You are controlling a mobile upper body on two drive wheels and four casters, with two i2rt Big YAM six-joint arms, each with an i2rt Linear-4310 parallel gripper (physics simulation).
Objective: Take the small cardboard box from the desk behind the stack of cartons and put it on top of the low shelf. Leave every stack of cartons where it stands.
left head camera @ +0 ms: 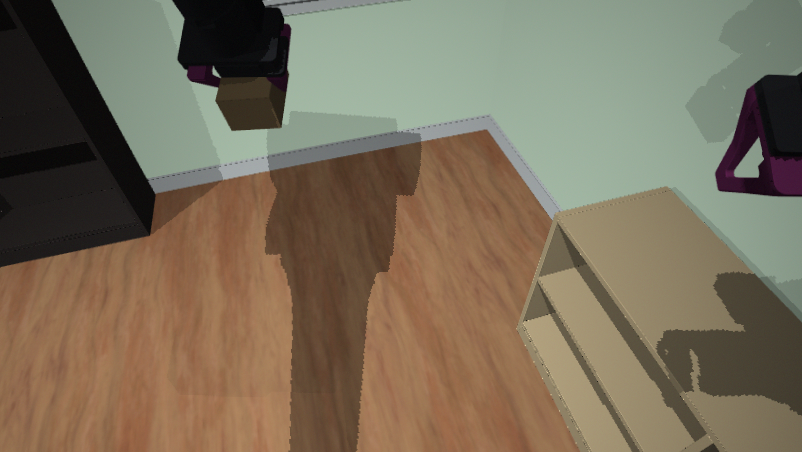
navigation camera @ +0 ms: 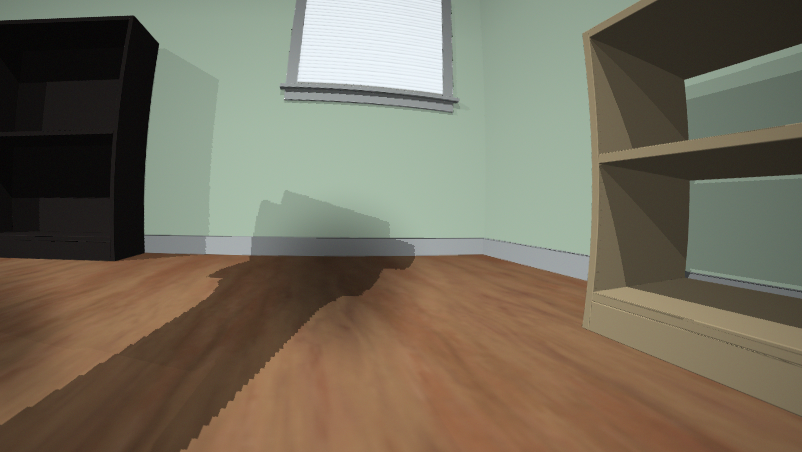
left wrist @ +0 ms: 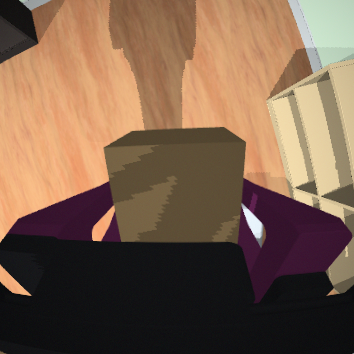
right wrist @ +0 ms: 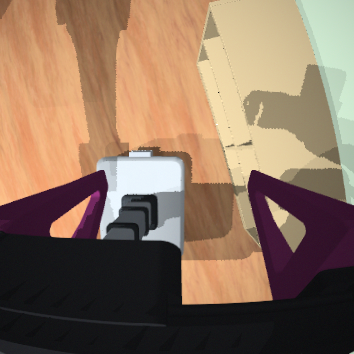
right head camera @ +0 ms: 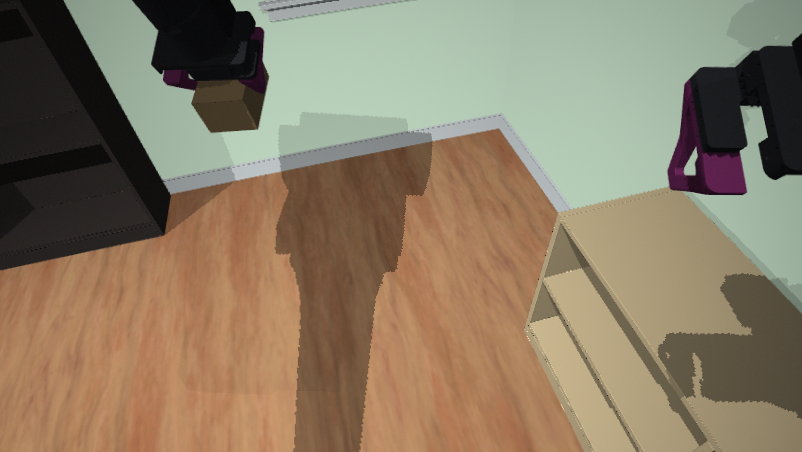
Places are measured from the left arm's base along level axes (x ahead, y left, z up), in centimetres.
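Pixels of known places: left gripper, fingertip midpoint: (left wrist: 178, 178); right gripper, fingertip midpoint: (left head camera: 783, 182) (right wrist: 177, 177) (right head camera: 741, 180).
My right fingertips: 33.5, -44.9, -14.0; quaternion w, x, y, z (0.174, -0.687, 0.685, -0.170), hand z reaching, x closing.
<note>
For each thing: its middle in the pictures, then the offset to it from my right fingertips, as dx, dy, dz. "spot": a spot on its surface instead.
- small cardboard box at the middle of its body: (left wrist: 179, 208) (left head camera: 255, 86) (right head camera: 232, 88) +24.1, +45.0, -6.5
- window at a spot on its surface: (navigation camera: 370, 44) spot: +168.6, +47.7, -17.0
The small cardboard box (left head camera: 249, 112) (right head camera: 227, 113) (left wrist: 175, 195) is a plain brown cube at the upper left of both head views. My left gripper (left head camera: 252, 84) (right head camera: 230, 87) is shut on it and holds it in the air. My right gripper (right wrist: 177, 177) is open and empty; in the head views part of it shows at the right edge, above the shelf. The low shelf (left head camera: 657, 241) (right head camera: 662, 241) (right wrist: 265, 45) (navigation camera: 592, 168) is pale tan wood with open compartments, at the right. In the left wrist view it shows at the right edge. The held box is well to the left of the shelf.
A tall black bookcase (left head camera: 106, 112) (right head camera: 120, 112) (navigation camera: 131, 145) stands at the left against the green wall (navigation camera: 348, 151). A window (navigation camera: 370, 44) is in that wall. The robot's white base part (right wrist: 142, 175) shows in the right wrist view. The robot's shadow falls on the wood floor.
</note>
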